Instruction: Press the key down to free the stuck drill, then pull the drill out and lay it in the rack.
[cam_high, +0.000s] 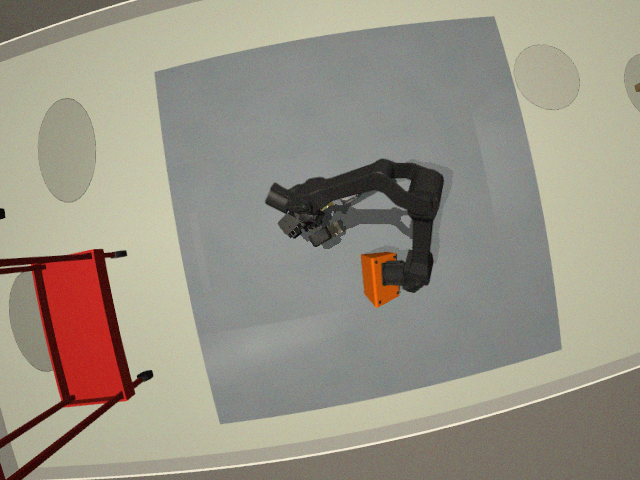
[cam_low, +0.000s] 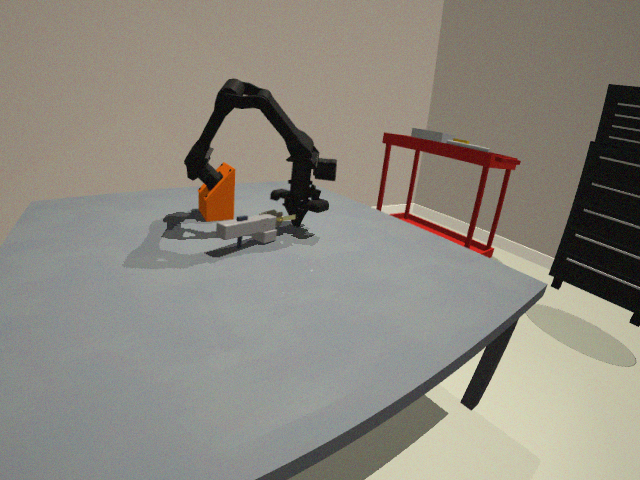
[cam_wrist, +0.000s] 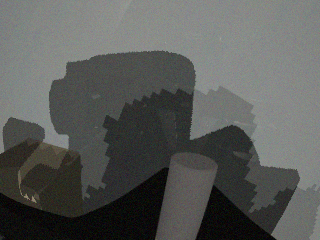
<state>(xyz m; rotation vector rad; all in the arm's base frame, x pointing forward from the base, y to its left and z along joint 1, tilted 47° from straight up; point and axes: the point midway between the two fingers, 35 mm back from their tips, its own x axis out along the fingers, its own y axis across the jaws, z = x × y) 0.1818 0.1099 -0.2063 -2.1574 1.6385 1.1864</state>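
The drill lies 4 cm above my gripper tip, 3 cm to the right of it and 2 cm ahead of it. From my gripper tip the other things lie so: light grey block 18 cm to the right, 10 cm ahead, 4 cm above; dark key 20 cm to the right, 11 cm ahead, 5 cm above; beige rack 7 cm to the right, 5 cm behind, 1 cm above.
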